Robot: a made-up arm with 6 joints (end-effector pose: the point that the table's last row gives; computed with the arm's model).
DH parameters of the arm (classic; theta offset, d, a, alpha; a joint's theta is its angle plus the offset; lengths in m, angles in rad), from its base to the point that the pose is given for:
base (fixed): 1.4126 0 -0.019 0
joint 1: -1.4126 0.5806 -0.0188 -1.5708
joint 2: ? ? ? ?
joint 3: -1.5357 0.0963 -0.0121 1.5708
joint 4: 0 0.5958 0.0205 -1.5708
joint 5: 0 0.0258 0.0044 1.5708
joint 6: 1.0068 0 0.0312 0
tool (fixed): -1.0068 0.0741 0 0
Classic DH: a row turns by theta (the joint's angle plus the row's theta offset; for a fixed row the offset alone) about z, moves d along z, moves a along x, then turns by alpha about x.
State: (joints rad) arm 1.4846 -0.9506 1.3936 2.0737 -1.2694 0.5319
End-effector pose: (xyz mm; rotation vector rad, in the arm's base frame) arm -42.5 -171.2 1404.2 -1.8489 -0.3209 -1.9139
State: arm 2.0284 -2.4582 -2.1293 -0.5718 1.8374 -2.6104
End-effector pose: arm -162.6 209.2 95.6 1.9049 1.6958 0.5851
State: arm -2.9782 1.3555 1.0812 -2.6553 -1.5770 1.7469
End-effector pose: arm -718.2 -225.9 221.2 1.7495 1.3732 0.5232
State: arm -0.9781 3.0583 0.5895 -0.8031 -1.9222 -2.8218
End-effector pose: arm -8.3 217.7 -378.3 -1.8342 0.9002 -1.9641
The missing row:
joint 2: 1.5357 0 -0.4422 0
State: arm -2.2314 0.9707 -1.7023 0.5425 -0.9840 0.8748
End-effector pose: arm 180.9 20.5 1261.2 -1.6490 -0.1056 -0.4269
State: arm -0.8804 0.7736 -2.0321 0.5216 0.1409 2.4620
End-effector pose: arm -148.9 335.2 1100.2 -1.2268 0.5389 1.7944
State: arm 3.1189 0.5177 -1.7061 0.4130 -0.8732 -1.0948
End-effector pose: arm 442.7 -140.9 1191.2 2.1884 1.1891 1.5832
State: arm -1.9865 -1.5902 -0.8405 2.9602 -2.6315 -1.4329
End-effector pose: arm 405.2 718.7 160.9 0.1641 -0.1549 -0.1277
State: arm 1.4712 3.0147 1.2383 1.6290 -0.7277 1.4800
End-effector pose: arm -101.7 -506.3 -187.2 1.0447 1.5809 -0.4360
